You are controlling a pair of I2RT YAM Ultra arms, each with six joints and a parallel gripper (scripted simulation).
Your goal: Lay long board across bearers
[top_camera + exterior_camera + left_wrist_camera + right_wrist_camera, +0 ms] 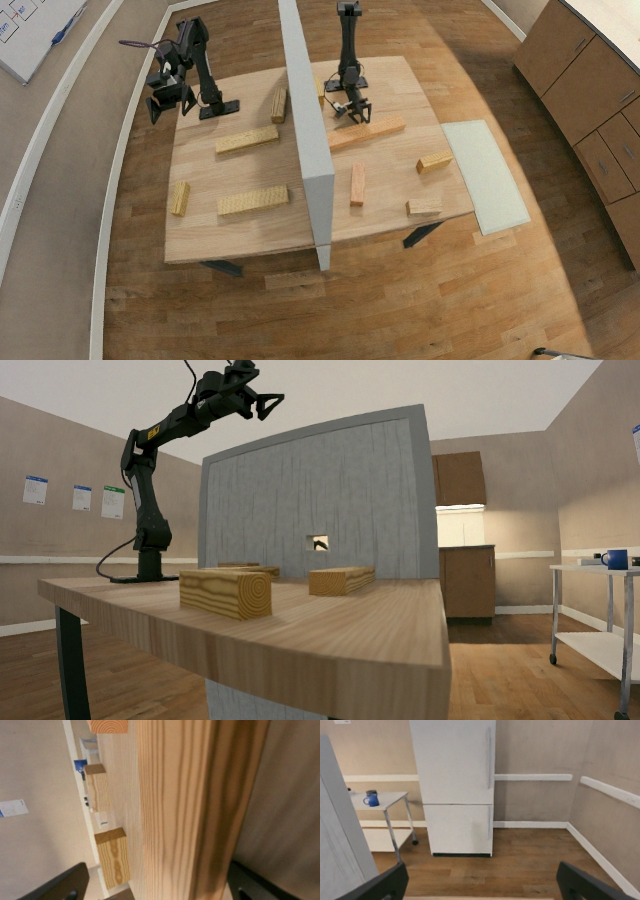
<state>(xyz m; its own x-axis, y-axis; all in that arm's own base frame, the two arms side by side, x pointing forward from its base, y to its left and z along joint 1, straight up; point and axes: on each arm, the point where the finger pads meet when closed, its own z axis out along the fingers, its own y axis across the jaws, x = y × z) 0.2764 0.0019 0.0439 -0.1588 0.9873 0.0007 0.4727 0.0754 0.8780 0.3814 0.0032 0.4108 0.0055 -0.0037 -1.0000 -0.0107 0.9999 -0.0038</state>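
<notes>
The long board is 20 mm ahead of my left hand and 30 mm below it. From my left hand the other things lie so: small block 150 mm ahead, 770 mm to the right, 20 mm below.
</notes>
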